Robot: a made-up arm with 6 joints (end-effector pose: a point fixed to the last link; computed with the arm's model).
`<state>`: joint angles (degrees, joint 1 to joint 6).
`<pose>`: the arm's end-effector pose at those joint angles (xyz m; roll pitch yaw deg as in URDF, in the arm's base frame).
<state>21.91 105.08 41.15 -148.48 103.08 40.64</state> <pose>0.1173 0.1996 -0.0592 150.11 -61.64 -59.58</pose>
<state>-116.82 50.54 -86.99 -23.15 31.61 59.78</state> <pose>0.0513 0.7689 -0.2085 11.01 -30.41 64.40</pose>
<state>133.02 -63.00 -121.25 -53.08 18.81 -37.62</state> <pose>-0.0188 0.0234 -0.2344 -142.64 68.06 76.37</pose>
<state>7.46 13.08 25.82 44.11 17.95 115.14</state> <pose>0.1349 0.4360 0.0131 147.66 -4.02 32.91</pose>
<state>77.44 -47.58 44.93 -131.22 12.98 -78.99</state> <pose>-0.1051 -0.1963 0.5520 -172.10 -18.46 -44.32</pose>
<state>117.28 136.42 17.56 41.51 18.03 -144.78</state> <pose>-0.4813 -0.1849 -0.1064 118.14 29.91 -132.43</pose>
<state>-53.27 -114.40 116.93 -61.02 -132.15 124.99</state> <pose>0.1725 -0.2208 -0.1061 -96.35 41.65 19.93</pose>
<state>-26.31 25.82 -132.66 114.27 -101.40 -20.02</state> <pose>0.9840 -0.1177 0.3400 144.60 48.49 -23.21</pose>
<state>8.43 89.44 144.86 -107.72 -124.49 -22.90</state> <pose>0.3255 0.0814 -0.0306 -45.83 -32.60 59.34</pose>
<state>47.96 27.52 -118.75 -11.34 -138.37 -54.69</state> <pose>0.1655 -0.6412 -0.3414 -40.17 19.37 55.00</pose>
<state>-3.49 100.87 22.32 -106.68 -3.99 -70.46</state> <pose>0.3016 0.2985 -0.2305 82.62 23.75 2.90</pose>
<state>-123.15 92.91 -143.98 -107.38 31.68 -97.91</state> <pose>-0.2127 -0.0794 0.3631 -128.92 -23.49 -25.18</pose>
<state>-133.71 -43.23 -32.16 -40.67 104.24 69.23</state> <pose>-0.2758 -0.0657 0.0209 90.49 -3.19 -146.86</pose>
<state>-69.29 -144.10 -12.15 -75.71 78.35 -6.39</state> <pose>-0.0328 0.3210 0.0674 34.51 -61.94 127.43</pose>
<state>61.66 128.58 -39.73 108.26 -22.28 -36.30</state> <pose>-0.0037 -0.9506 -0.4252 -49.82 -37.99 -59.45</pose>
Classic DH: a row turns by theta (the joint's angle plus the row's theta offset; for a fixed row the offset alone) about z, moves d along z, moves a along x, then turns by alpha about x. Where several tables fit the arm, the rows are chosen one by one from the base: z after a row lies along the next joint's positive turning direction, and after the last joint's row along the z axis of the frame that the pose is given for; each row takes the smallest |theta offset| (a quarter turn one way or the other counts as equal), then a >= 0, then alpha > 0; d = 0 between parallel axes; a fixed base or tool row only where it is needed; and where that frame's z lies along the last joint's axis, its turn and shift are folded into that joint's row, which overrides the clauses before.
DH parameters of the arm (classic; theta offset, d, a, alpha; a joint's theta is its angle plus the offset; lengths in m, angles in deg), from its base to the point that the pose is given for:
base (fixed): 0 0 0 180
joint 1: 90 0.0113 0.0866 -90
joint 2: 0 -0.2 0.0175 -90
joint 3: 0 0.0181 -0.3469 -90
joint 4: 0 0.0764 0.0111 90
joint 5: 0 -0.2019 0.0278 -90
joint 6: 0 0.1158 -0.0465 90
tool (fixed): 90 -0.2832 0 0

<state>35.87 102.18 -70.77 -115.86 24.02 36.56</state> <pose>0.0904 -0.1147 0.1366 -122.91 -77.81 -86.74</pose>
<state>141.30 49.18 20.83 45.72 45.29 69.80</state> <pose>0.2693 -0.2213 -0.4785 79.99 11.99 -80.76</pose>
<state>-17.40 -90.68 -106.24 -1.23 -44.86 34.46</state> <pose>0.3595 0.4370 -0.3944 -56.71 28.91 -161.98</pose>
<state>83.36 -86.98 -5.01 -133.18 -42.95 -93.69</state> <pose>-0.4500 -0.2362 0.3929 -134.05 -25.22 -115.04</pose>
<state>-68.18 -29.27 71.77 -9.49 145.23 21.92</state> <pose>-0.1015 -0.0081 -0.3882 4.93 22.18 -80.52</pose>
